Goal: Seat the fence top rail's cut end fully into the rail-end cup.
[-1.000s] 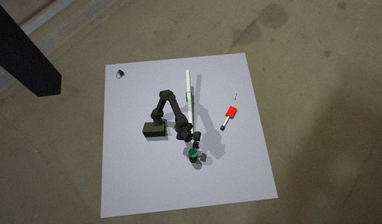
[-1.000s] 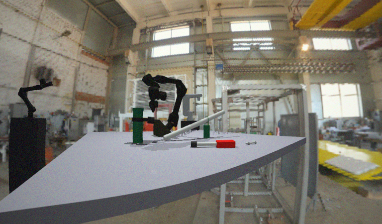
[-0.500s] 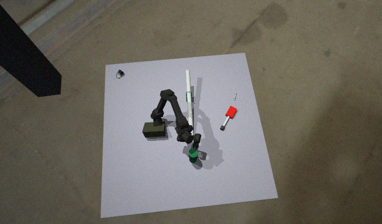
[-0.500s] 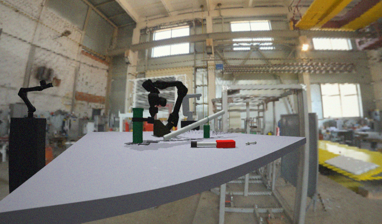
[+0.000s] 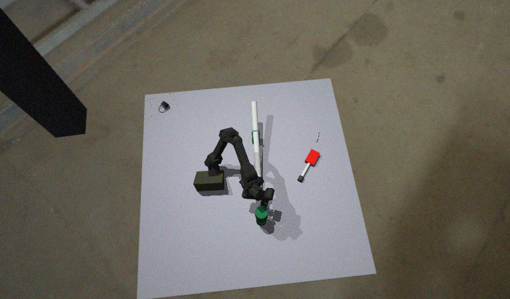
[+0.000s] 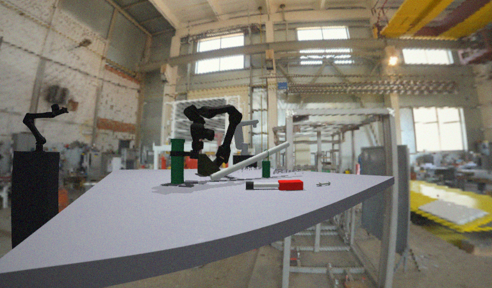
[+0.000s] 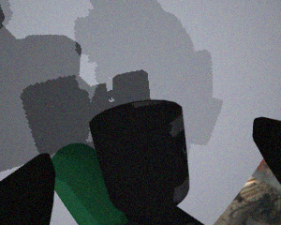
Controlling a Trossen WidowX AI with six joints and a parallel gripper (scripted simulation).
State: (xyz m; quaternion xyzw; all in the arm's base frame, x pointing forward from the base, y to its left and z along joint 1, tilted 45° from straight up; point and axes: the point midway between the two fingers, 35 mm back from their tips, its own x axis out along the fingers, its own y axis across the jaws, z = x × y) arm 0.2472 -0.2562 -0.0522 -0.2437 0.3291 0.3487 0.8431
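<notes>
Now: the rail-end cup 10 mm behind my gripper tip, 20 mm to the right of it and 10 mm below it. Also, from my gripper tip: handle: 290 mm ahead, 190 mm to the left, 130 mm below; then small green post: 10 mm ahead, 420 mm to the left, 40 mm below; then small bolt: 410 mm ahead, 400 mm to the left, 140 mm below.
</notes>
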